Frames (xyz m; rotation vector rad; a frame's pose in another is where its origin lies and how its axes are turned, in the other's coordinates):
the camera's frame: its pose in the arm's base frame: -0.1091 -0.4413 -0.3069 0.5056 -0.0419 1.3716
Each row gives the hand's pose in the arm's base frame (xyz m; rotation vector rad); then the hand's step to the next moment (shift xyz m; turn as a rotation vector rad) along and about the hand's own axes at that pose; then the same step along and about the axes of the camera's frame.
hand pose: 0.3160 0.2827 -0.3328 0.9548 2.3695 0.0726
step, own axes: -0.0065 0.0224 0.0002 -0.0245 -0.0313 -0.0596
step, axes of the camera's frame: 0.0180 -0.0125 0.0079 -0.0184 0.0487 0.0492
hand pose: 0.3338 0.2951 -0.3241 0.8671 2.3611 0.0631
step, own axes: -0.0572 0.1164 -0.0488 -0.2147 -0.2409 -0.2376
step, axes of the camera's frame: 0.1067 -0.0301 0.0832 -0.2106 0.1843 0.2868
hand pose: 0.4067 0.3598 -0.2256 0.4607 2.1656 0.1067
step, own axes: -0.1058 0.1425 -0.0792 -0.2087 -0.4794 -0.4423
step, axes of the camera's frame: 0.1521 0.0308 0.1170 -0.4269 0.4026 0.3532
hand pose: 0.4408 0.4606 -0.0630 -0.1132 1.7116 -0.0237
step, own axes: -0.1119 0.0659 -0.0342 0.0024 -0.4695 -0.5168
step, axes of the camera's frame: 0.0983 0.0642 0.0652 -0.5238 0.4354 0.1538
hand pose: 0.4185 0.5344 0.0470 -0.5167 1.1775 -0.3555
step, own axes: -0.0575 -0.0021 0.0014 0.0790 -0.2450 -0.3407
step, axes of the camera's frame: 0.0370 0.0356 0.0260 -0.3578 0.2324 0.0176
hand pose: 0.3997 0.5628 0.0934 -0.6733 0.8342 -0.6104
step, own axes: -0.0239 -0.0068 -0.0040 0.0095 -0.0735 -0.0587
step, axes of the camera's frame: 0.0114 0.0221 0.0037 -0.0713 0.0547 0.0292
